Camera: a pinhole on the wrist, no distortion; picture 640 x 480 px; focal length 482.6 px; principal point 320.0 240.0 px. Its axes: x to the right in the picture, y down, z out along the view. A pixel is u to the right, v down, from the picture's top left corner.
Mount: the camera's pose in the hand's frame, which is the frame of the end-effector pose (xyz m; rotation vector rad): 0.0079 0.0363 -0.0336 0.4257 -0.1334 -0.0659
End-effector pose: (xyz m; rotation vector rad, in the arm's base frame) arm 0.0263 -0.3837 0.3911 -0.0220 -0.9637 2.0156
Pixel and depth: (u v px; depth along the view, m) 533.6 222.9 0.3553
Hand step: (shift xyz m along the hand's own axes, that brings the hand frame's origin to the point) 0.1123 -0.1342 0.2998
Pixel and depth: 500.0 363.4 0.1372
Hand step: 0.0402 0.0076 0.1107
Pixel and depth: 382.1 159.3 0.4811
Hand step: -0.0024 -0.2383 0.3741
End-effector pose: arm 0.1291 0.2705 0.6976 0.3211 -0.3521 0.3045
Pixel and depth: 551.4 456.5 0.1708
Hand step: 0.0673 0.0289 0.1618
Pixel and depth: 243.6 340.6 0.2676
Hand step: -0.0702 -0.0181 0.2261
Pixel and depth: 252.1 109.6 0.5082
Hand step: -0.1403 -0.2888 0.3596
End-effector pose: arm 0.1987 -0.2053 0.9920 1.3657 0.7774 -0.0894
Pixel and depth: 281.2 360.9 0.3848
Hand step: -0.0742 -0.0299 0.3501
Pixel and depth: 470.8 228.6 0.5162
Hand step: 0.0933 -0.1997 0.4456
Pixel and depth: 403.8 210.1 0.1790
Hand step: 0.0127 -0.0495 0.1269
